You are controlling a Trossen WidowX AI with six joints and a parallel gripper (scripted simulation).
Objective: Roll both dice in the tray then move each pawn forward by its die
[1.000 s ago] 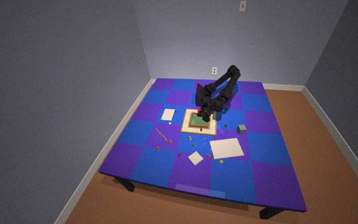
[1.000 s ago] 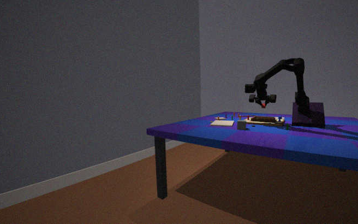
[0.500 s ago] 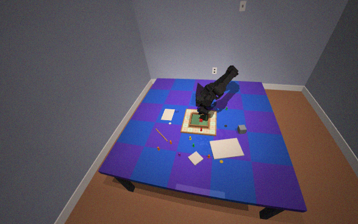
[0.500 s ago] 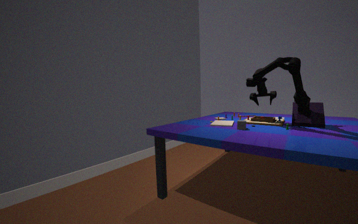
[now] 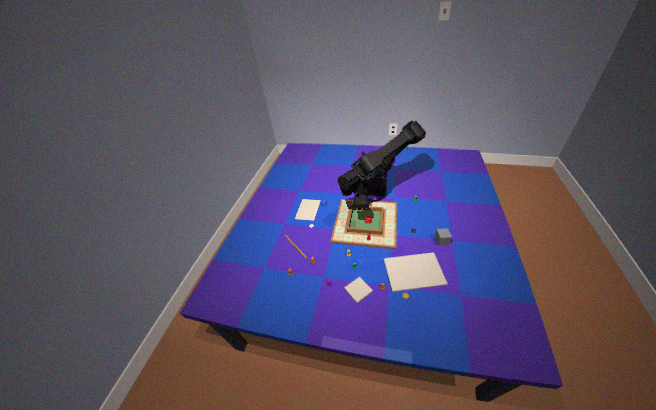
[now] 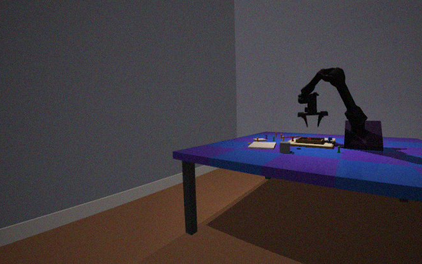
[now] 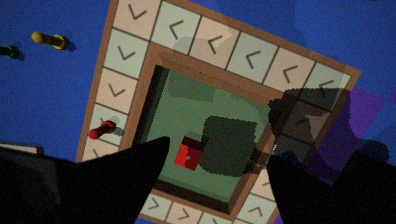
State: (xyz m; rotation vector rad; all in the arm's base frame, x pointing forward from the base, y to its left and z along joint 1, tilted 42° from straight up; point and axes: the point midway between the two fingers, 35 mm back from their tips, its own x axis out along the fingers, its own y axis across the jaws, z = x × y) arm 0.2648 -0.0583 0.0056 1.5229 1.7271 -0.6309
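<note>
Now: gripper tip 12 cm short of the red pawn, 8 cm above it and 6 cm to the right of it. Round my gripper tip: black disc: 25 cm to the left, 10 cm below, 4 cm ahead; green tray: 10 cm below, 3 cm to the left, 1 cm ahead; blue pawn: 11 cm behind, 8 cm below, 1 cm to the left.
</note>
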